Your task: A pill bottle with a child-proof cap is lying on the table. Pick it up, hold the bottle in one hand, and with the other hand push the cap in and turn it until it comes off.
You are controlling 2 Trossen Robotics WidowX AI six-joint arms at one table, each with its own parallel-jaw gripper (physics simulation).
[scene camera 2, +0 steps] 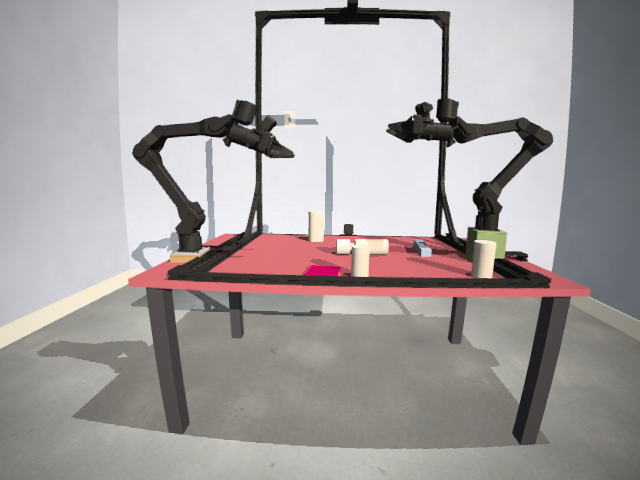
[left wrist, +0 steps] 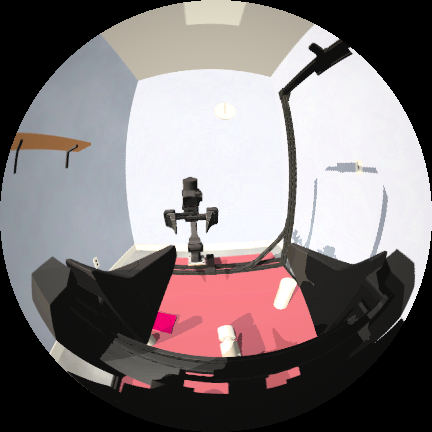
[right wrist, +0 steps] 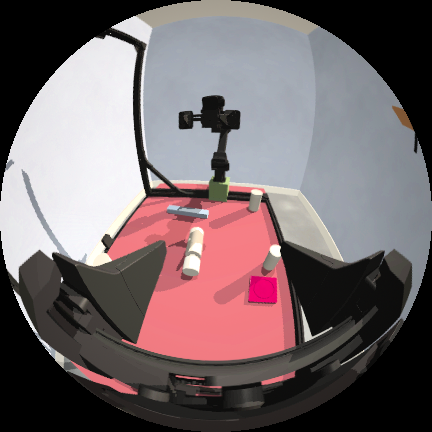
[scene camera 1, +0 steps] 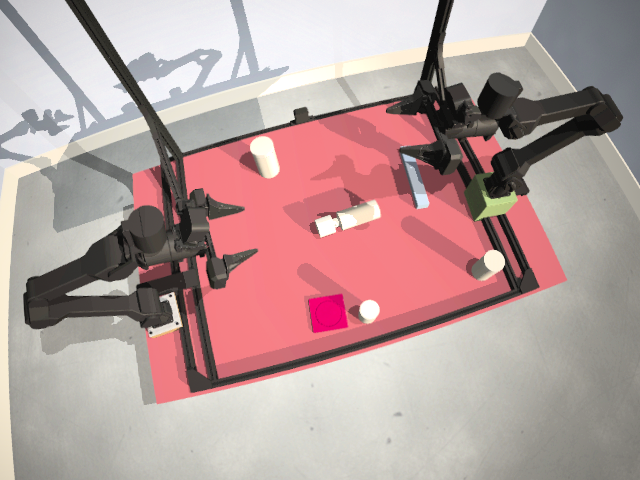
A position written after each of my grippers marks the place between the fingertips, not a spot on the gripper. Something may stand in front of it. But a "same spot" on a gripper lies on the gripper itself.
my left gripper: scene camera 2 387, 128; left wrist 233, 250; right wrist; scene camera 1
my right gripper: scene camera 2; left wrist 190, 232; right wrist 224, 247; scene camera 1
same spot on my left gripper: [scene camera 1: 435, 154] = [right wrist: 227, 119]
same spot on my right gripper: [scene camera 2: 274, 148] = [scene camera 1: 230, 264]
